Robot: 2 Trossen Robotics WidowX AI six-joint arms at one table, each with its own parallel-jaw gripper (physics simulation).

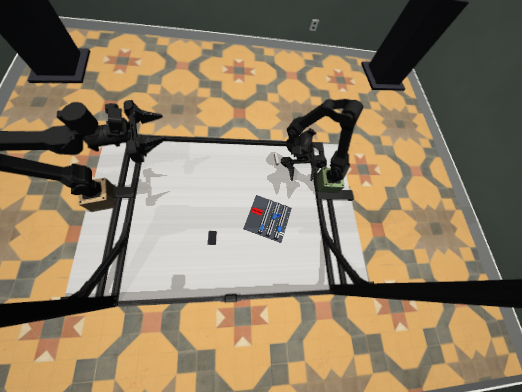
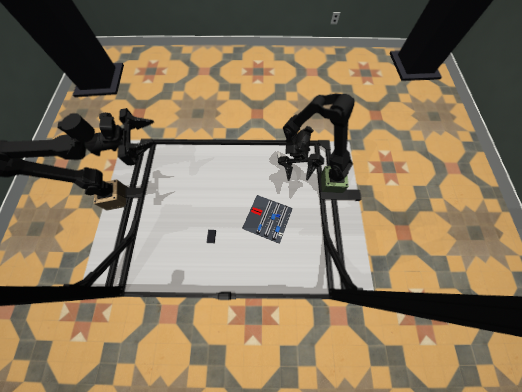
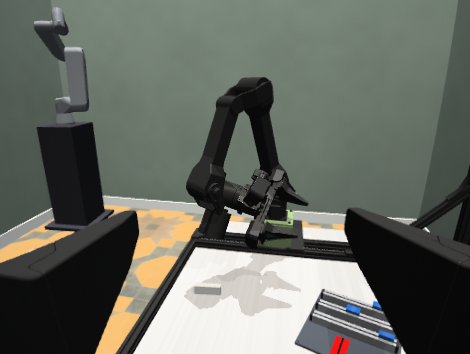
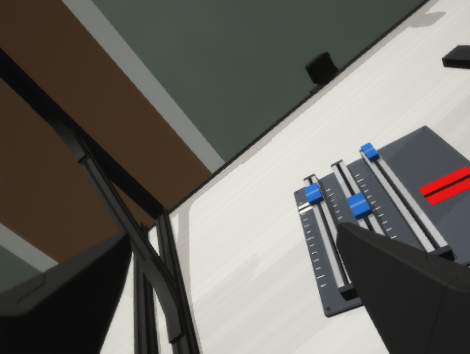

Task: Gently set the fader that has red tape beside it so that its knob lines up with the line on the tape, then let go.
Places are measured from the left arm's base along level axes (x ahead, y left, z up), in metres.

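Where they show: left gripper, fingertip midpoint: (image 1: 164,126) (image 2: 154,131) (image 3: 243,220); right gripper, fingertip midpoint: (image 1: 301,180) (image 2: 297,180) (image 3: 303,219) (image 4: 235,239); left arm's base at its link origin: (image 1: 92,190) (image 2: 105,191); right arm's base at its link origin: (image 1: 333,177) (image 2: 336,176) (image 3: 276,215).
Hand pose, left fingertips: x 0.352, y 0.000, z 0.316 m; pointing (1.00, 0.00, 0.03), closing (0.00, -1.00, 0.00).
Note:
Each offset is from my left fingertips to the top centre of the thing. "*": to the spot under its first point. Level surfaces: height alone.
The dark grey fader board @(dz -0.403 m) (image 1: 253,222) (image 2: 252,222) (image 3: 315,336) (image 4: 415,150) lies slanted on the table. The red tape @(* dx +0.286, dy -0.202, dz -0.403 m) (image 1: 256,211) (image 2: 256,211) (image 3: 340,345) (image 4: 447,186) has a dark line and lies beside the outer fader. That fader's blue knob @(dx +0.286, dy -0.285, dz -0.376 m) (image 1: 261,227) (image 2: 259,227) (image 3: 386,335) (image 4: 369,151) sits at the track's near end, away from the tape line. My right gripper (image 1: 303,179) (image 2: 299,179) (image 3: 303,219) (image 4: 235,239) is open and empty, raised beyond the board's far edge. My left gripper (image 1: 161,128) (image 2: 152,133) is open and empty, raised at the far left.
Two other blue knobs, a middle one @(dx +0.332, dy -0.245, dz -0.376 m) (image 1: 276,216) (image 2: 275,216) (image 4: 359,205) and an outer one @(dx +0.361, dy -0.310, dz -0.376 m) (image 1: 280,229) (image 2: 278,229) (image 4: 314,194), share the board. A small black block @(dx +0.068, dy -0.276, dz -0.395 m) (image 1: 212,237) (image 2: 211,236) (image 4: 457,57) lies left of it. A pale block @(dx +0.458, dy +0.047, dz -0.386 m) (image 1: 276,158) (image 3: 207,289) lies near the far edge.

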